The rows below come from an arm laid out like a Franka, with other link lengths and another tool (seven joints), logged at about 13 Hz.
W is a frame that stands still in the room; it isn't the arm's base.
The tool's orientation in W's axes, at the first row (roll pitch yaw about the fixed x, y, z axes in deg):
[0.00 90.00 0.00]
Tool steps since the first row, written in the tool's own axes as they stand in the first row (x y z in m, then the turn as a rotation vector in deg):
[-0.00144 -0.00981 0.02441 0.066 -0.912 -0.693]
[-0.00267 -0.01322 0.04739 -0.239 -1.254 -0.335]
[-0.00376 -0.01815 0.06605 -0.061 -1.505 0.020]
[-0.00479 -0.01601 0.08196 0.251 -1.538 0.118]
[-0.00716 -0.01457 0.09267 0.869 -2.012 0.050]
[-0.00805 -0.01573 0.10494 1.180 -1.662 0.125]
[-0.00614 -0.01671 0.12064 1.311 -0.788 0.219]
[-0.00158 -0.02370 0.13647 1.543 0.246 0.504]
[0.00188 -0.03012 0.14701 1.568 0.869 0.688]
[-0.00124 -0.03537 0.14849 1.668 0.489 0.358]
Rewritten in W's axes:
[0.02441 -0.00981 0.00144 -0.693 -0.912 -0.066]
[0.04739 -0.01322 0.00267 -0.335 -1.254 0.239]
[0.06605 -0.01815 0.00376 0.020 -1.505 0.061]
[0.08196 -0.01601 0.00479 0.118 -1.538 -0.251]
[0.09267 -0.01457 0.00716 0.050 -2.012 -0.869]
[0.10494 -0.01573 0.00805 0.125 -1.662 -1.180]
[0.12064 -0.01671 0.00614 0.219 -0.788 -1.311]
[0.13647 -0.02370 0.00158 0.504 0.246 -1.543]
[0.14701 -0.03012 -0.00188 0.688 0.869 -1.568]
[0.14849 -0.03537 0.00124 0.358 0.489 -1.668]

